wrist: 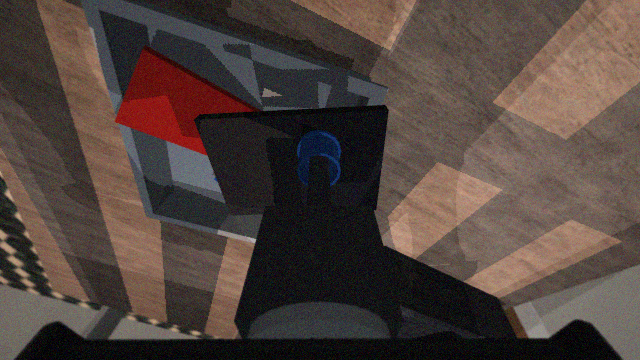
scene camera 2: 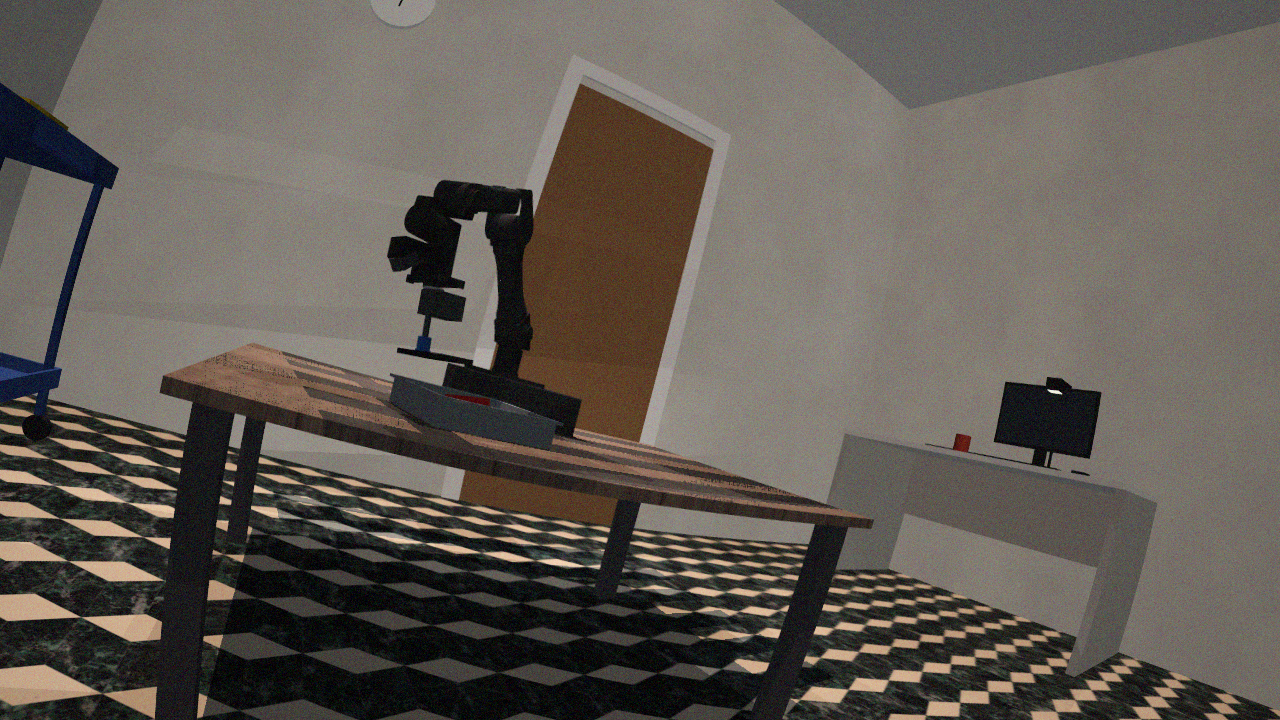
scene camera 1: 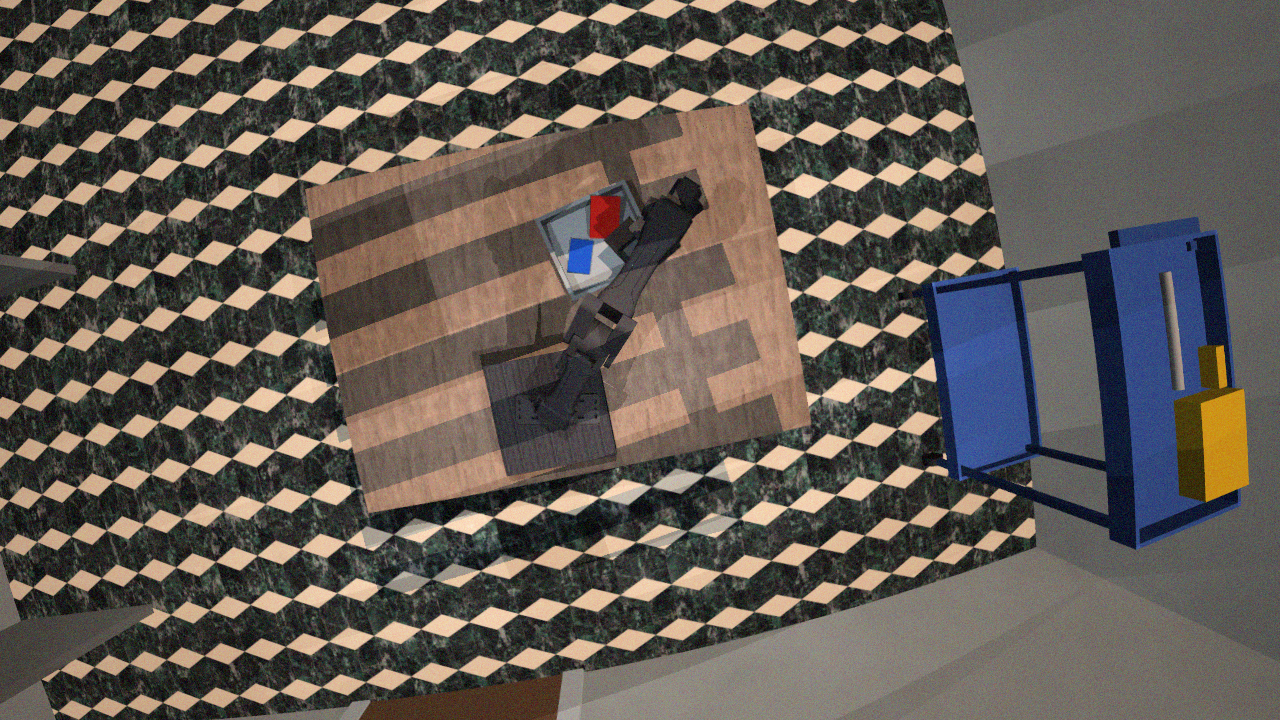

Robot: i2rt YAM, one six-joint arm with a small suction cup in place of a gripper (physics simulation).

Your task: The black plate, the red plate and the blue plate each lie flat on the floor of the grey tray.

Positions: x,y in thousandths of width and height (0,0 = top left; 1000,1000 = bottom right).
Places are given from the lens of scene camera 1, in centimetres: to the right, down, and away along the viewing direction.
grey tray (scene camera 1: 436,317): -21, -34, 121
blue plate (scene camera 1: 454,353): -15, -27, 120
red plate (scene camera 1: 472,292): -9, -37, 117
